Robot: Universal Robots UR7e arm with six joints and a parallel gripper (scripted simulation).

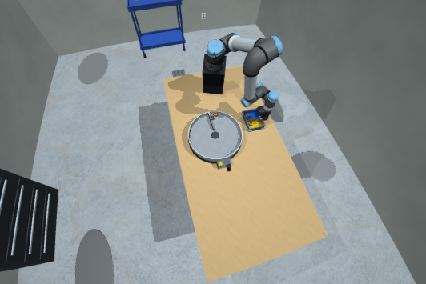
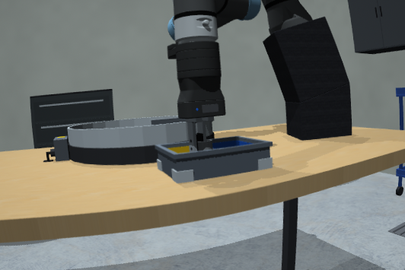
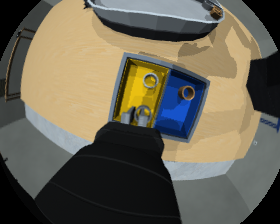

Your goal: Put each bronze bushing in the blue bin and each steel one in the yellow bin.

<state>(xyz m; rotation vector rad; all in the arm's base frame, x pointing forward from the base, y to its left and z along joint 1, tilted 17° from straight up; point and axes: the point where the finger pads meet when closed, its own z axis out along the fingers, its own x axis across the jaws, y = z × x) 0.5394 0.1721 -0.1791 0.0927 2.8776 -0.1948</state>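
My gripper is now 40 mm past the grey two-part tray, 30 mm to the left of it and 30 mm above it. From my hand the other things lie so: round grey turntable (400 mm to the right, 30 mm behind, 10 mm below).
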